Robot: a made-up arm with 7 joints. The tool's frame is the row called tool. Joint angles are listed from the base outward. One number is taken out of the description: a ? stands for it. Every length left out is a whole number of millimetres.
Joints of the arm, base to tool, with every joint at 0 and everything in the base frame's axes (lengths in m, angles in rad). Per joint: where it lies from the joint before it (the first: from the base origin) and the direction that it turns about. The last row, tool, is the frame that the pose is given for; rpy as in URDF.
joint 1: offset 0.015 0.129 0.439 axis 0 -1 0
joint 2: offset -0.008 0 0.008 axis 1 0 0
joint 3: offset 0 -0.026 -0.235 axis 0 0 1
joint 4: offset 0.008 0.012 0 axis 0 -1 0
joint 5: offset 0.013 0 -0.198 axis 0 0 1
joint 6: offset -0.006 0.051 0 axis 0 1 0
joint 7: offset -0.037 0 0.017 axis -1 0 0
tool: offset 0 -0.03 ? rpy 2.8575 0.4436 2.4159
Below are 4 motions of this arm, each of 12 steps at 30 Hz.
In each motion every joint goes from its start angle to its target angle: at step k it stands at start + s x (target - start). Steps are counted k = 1, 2, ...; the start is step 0. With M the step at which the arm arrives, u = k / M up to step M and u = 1 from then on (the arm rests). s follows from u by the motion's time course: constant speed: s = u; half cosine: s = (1 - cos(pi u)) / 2; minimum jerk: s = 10 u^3 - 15 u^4 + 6 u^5.
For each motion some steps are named. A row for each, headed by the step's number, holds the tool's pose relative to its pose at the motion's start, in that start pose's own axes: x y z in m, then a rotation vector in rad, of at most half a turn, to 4 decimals.
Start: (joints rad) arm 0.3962 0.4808 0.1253 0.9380 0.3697 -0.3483 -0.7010
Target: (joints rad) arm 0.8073 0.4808 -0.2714 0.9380 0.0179 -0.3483 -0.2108
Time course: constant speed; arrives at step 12
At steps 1, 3, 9, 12:
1: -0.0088 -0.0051 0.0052 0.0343 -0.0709 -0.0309
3: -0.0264 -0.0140 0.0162 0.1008 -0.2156 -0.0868
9: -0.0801 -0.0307 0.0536 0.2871 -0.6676 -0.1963
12: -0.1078 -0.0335 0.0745 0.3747 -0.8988 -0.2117

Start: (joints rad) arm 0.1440 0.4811 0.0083 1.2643 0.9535 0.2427 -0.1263
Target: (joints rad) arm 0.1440 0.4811 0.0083 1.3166 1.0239 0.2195 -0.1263
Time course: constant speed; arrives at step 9
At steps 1, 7, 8, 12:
1: -0.0008 -0.0006 0.0002 -0.0017 -0.0058 -0.0091
7: -0.0057 -0.0044 0.0013 -0.0115 -0.0398 -0.0638
8: -0.0065 -0.0050 0.0015 -0.0130 -0.0454 -0.0730
12: -0.0074 -0.0057 0.0017 -0.0146 -0.0510 -0.0822

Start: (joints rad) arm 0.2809 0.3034 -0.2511 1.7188 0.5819 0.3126 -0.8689
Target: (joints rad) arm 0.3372 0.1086 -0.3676 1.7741 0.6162 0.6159 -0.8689
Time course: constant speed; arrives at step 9
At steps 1, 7, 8, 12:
1: -0.0060 -0.0037 -0.0032 0.0360 0.0087 -0.0079
7: -0.0443 -0.0216 -0.0213 0.2555 0.0352 -0.0531
8: -0.0510 -0.0238 -0.0241 0.2924 0.0352 -0.0600
12: -0.0577 -0.0258 -0.0269 0.3293 0.0341 -0.0667

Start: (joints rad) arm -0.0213 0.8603 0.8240 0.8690 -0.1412 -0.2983 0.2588
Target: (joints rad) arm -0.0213 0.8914 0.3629 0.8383 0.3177 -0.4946 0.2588
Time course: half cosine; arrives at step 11
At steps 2, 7, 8, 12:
2: -0.0008 -0.0047 0.0030 -0.0045 -0.0265 -0.0213
7: -0.0118 -0.0442 0.0201 -0.0335 -0.1986 -0.1993
8: -0.0146 -0.0519 0.0218 -0.0378 -0.2235 -0.2343
12: -0.0191 -0.0631 0.0233 -0.0435 -0.2548 -0.2846

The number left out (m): 0.024
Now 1 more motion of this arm.
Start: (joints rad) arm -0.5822 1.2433 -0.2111 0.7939 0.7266 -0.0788 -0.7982
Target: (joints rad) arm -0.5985 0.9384 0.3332 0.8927 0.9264 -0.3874 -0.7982
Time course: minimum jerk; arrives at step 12
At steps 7, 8, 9, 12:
7: -0.0330 -0.0227 -0.0196 -0.2594 0.3194 -0.4506
8: -0.0380 -0.0255 -0.0231 -0.3225 0.3957 -0.5284
9: -0.0414 -0.0273 -0.0258 -0.3738 0.4571 -0.5844
12: -0.0441 -0.0288 -0.0284 -0.4254 0.5184 -0.6349

